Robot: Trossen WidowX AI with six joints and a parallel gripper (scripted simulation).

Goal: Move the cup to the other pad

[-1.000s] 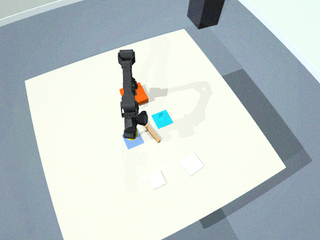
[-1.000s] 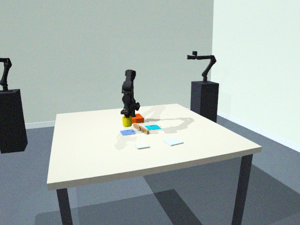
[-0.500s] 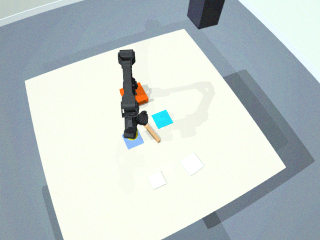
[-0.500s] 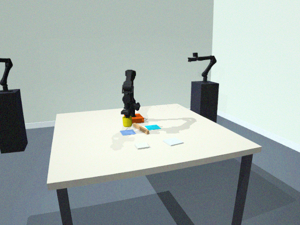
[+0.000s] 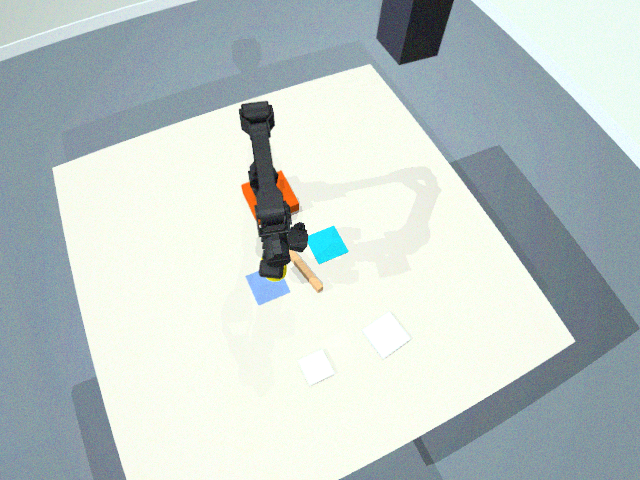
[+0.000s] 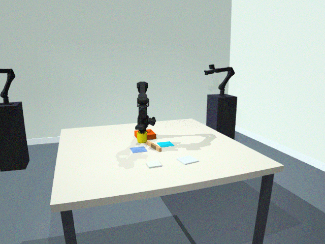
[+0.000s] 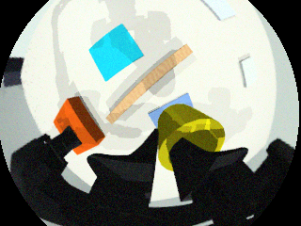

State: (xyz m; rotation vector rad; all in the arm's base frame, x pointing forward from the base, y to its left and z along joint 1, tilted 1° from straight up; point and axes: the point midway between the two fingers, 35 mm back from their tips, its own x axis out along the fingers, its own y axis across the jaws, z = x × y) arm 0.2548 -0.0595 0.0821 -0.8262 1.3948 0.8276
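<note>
Now: gripper tip 20 mm past the cyan pad, 170 mm to the right of it and 90 mm above it. From my gripper tip the other things lie so: wooden bar 60 mm to the left, 80 mm below.
</note>
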